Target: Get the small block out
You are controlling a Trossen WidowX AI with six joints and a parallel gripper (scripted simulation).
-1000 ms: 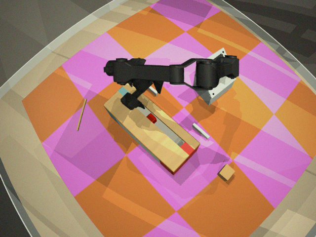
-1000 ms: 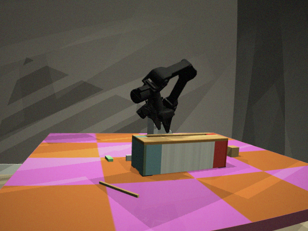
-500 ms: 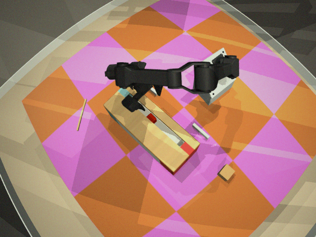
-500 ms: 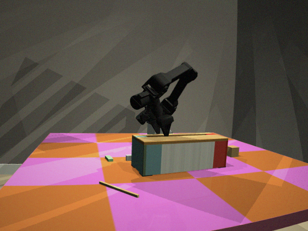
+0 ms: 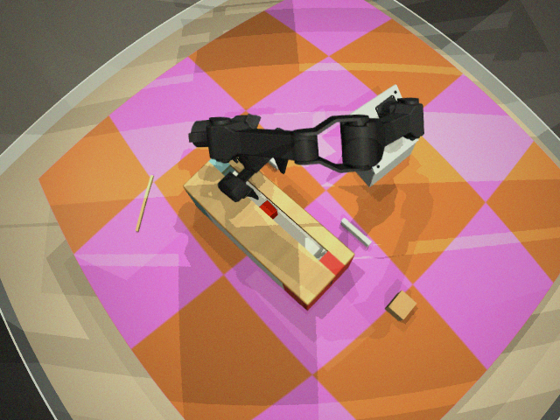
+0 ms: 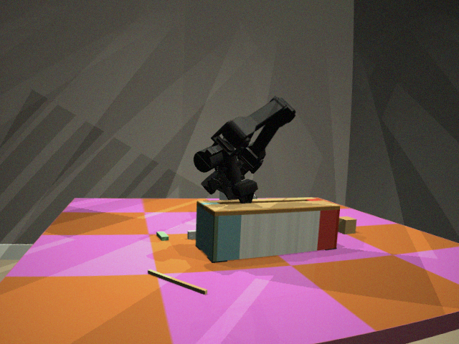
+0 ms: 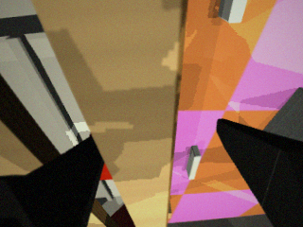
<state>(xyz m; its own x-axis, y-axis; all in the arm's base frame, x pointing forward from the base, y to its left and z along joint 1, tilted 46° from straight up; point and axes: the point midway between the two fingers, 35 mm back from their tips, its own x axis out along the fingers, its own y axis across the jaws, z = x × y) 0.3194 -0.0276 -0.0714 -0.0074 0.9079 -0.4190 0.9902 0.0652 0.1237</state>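
Right now my gripper tip is 40 mm to the right of the small red block, 40 mm short of it and 10 mm above it. Also, from my gripper tip: tan cube: 400 mm to the left, 70 mm below, 60 mm behind; thin wooden stick: 270 mm ahead, 220 mm to the right, 90 mm below.
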